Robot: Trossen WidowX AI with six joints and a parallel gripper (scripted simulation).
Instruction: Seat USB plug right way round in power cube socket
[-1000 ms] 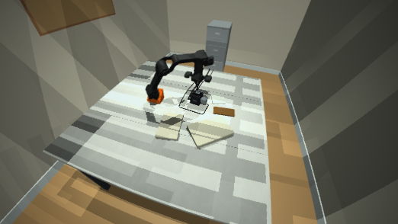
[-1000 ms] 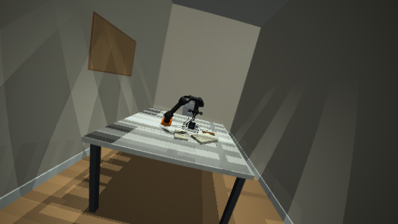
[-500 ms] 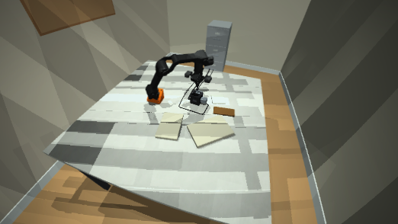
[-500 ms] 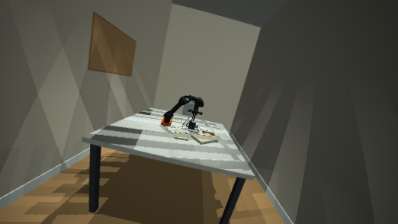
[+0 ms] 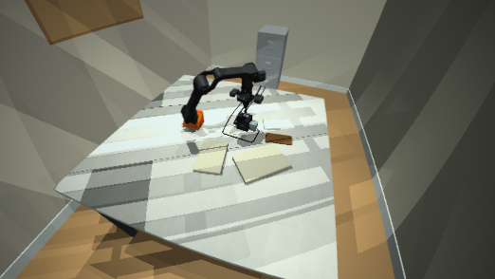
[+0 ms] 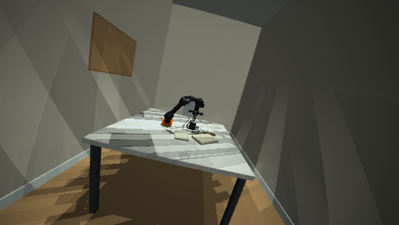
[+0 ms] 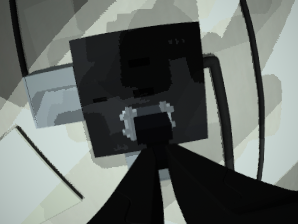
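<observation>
Now: the grey USB plug 20 mm below my gripper tip. The rest, counted from my gripper tip: brown flat block (230 mm ahead, 40 mm to the right, 130 mm below).
</observation>
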